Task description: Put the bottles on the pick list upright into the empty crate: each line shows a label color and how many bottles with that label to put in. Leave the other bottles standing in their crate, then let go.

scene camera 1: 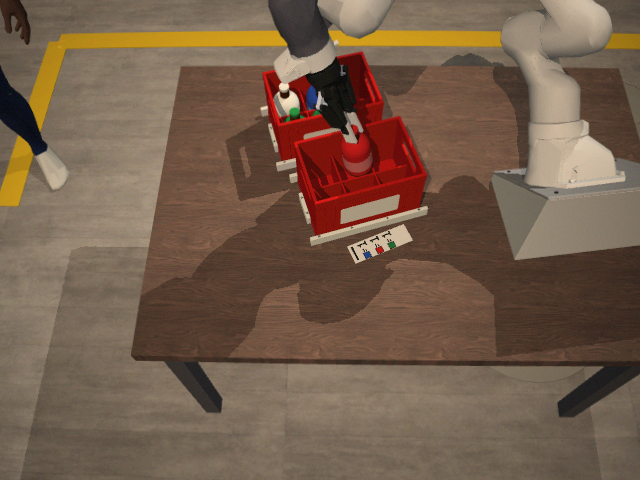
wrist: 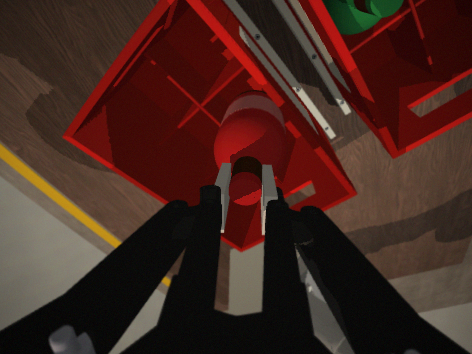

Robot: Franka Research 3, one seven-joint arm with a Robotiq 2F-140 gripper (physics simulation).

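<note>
My gripper [scene camera 1: 352, 129] [wrist: 246, 178] is shut on the neck of a red bottle [scene camera 1: 356, 151] [wrist: 250, 135], which is roughly upright. The bottle is over or partly inside the front crate [scene camera 1: 382, 193] [wrist: 117, 70], at its back middle compartments; its base is hidden. No other bottle shows in that crate. The back crate [scene camera 1: 374, 109] [wrist: 372, 117] holds a white bottle [scene camera 1: 287, 103], a blue bottle [scene camera 1: 311, 98] and green bottles [scene camera 1: 294, 114] [wrist: 357, 17], partly hidden by the gripper and walls. The pick list [scene camera 1: 403, 235] shows blue 1, red 1 and green 1.
Pale rails [scene camera 1: 369, 225] [wrist: 320, 116] run along the crates on the wooden table [scene camera 1: 330, 341]. Thin dividers split the front crate. The arm's pale base stands on a grey block [scene camera 1: 573, 217] at the right. A person's hand and leg show at the far left, off the table.
</note>
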